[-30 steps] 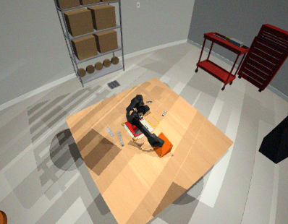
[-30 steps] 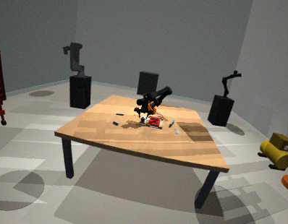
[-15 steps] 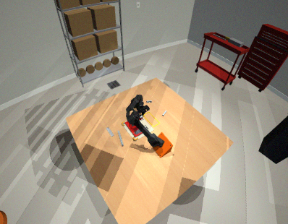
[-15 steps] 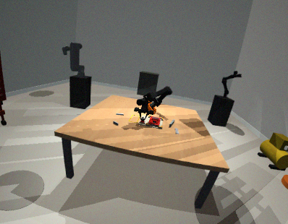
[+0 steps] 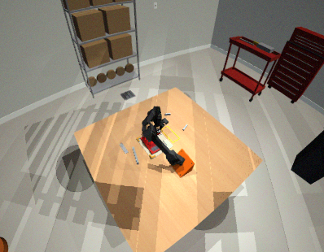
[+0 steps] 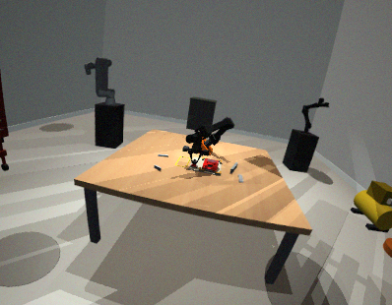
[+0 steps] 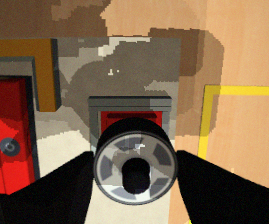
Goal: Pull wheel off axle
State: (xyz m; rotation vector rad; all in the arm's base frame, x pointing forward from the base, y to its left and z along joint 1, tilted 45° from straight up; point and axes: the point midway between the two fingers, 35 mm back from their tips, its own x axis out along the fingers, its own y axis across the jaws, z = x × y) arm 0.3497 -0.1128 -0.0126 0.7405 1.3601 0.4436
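My gripper tip is 11 cm to the right of the grey fixture plate, 5 cm past it and 3 cm above it.
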